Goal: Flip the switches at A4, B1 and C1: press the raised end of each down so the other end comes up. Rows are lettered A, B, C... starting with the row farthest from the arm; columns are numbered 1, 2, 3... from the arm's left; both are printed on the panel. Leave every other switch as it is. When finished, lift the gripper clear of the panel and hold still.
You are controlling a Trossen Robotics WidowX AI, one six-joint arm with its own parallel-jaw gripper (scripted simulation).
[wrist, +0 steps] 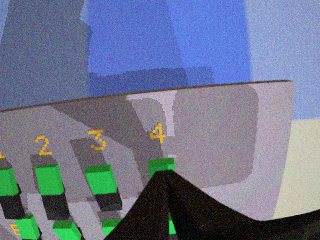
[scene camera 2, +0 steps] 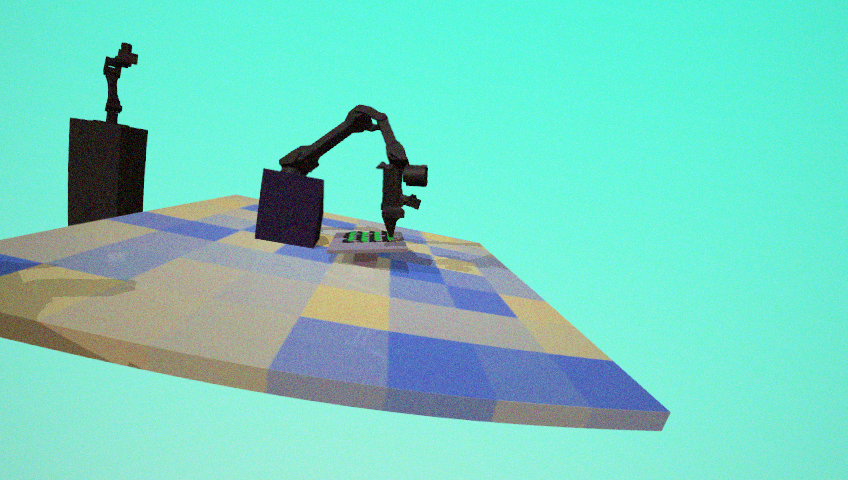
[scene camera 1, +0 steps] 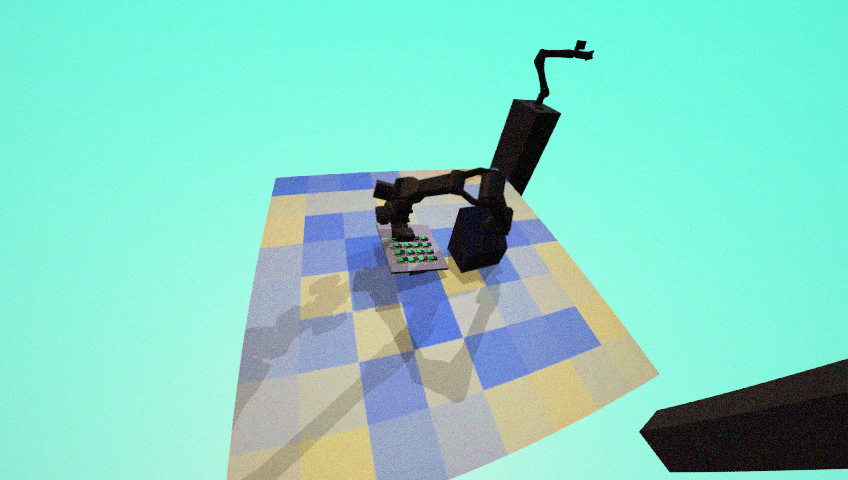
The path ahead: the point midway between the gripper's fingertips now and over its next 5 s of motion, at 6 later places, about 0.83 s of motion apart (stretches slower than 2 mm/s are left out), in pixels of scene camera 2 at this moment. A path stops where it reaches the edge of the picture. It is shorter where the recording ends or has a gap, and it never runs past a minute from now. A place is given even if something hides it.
My gripper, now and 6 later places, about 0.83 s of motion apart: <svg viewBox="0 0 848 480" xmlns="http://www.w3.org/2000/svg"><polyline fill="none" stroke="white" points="390,237 391,237 388,226 372,216 372,228 371,231 371,232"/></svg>
